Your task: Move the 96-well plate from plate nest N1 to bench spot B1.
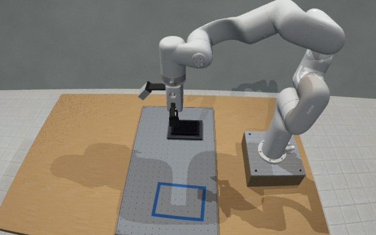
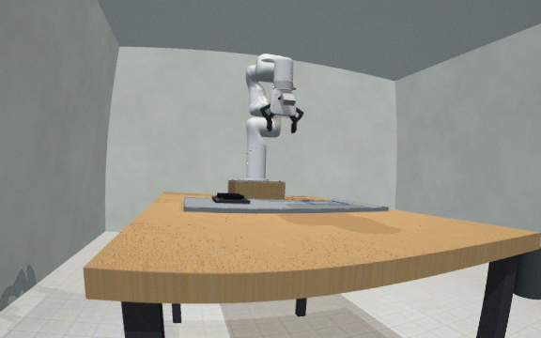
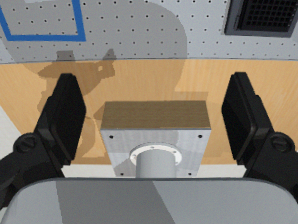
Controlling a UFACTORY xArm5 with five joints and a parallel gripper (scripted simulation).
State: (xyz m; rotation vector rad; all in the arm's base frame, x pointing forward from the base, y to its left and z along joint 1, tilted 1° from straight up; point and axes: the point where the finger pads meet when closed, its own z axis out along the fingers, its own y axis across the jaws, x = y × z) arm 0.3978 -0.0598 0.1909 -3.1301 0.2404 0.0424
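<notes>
My hand is 25 cm above the 96-well plate, 17 cm to the left of it and 5 cm past it. From my hand the other things lie so: dark plate nest: 27 cm below, 17 cm to the right, 5 cm behind.
</notes>
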